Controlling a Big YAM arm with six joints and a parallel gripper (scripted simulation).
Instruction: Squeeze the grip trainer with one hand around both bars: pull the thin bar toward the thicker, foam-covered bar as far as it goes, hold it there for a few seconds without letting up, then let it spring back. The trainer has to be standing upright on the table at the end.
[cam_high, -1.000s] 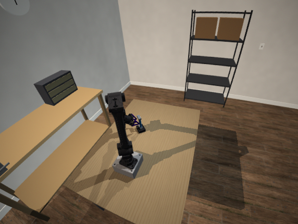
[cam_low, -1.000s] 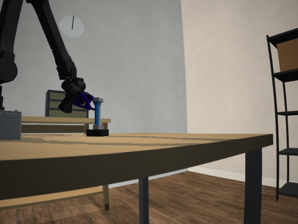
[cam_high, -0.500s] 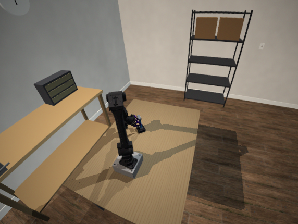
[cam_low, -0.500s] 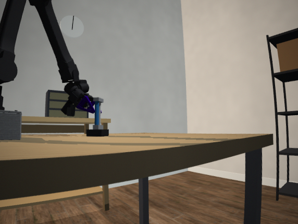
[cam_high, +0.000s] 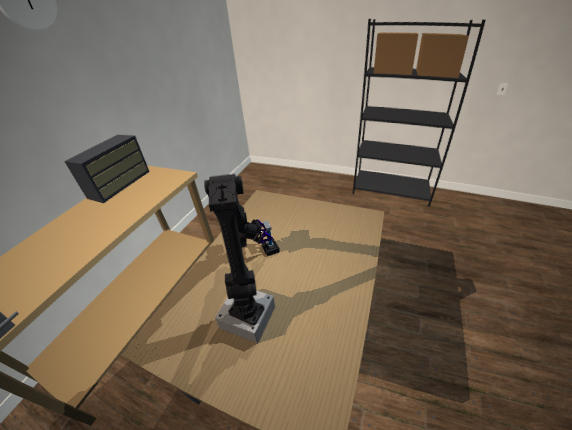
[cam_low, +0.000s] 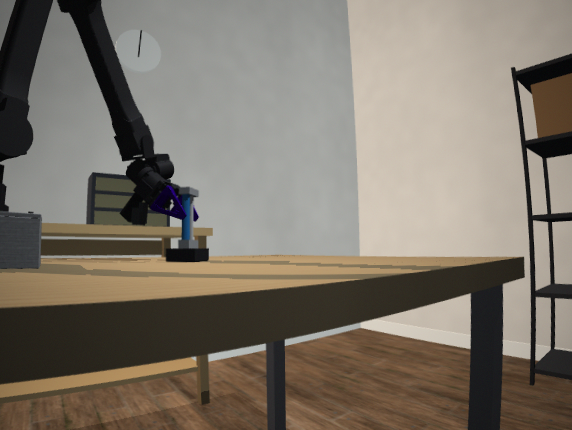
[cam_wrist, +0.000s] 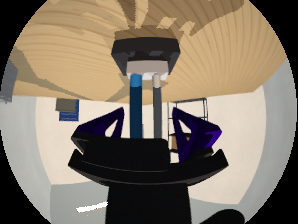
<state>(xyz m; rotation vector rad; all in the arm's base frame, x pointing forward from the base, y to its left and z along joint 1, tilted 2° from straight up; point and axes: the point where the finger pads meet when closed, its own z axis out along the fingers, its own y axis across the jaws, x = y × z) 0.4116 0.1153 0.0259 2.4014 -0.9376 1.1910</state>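
Now: the thin grey bar 1 cm to the left of my hand and 1 cm ahead of it. The rest, counted from my hand: grip trainer (1 cm below).
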